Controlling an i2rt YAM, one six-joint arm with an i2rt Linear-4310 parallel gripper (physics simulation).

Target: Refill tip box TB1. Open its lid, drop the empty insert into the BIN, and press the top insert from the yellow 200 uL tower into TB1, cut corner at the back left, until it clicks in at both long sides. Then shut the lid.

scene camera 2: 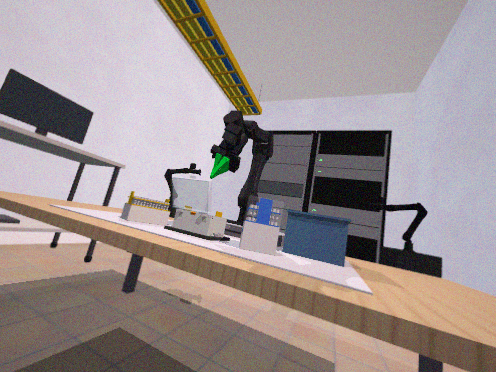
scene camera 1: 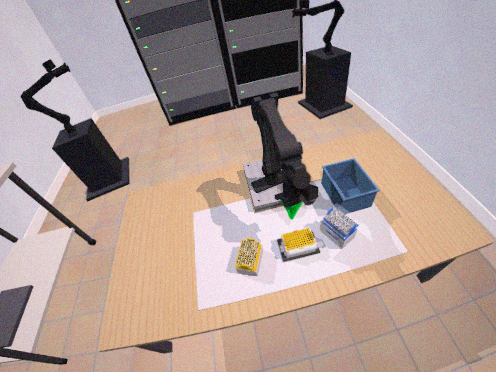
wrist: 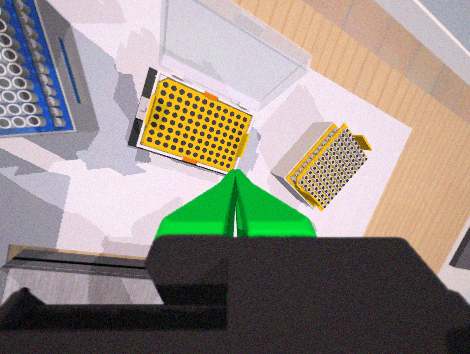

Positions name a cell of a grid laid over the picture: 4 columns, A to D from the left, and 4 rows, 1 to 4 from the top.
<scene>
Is the gripper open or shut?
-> Shut.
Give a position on a clear lid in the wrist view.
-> C1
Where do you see a clear lid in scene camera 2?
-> At B3
</scene>
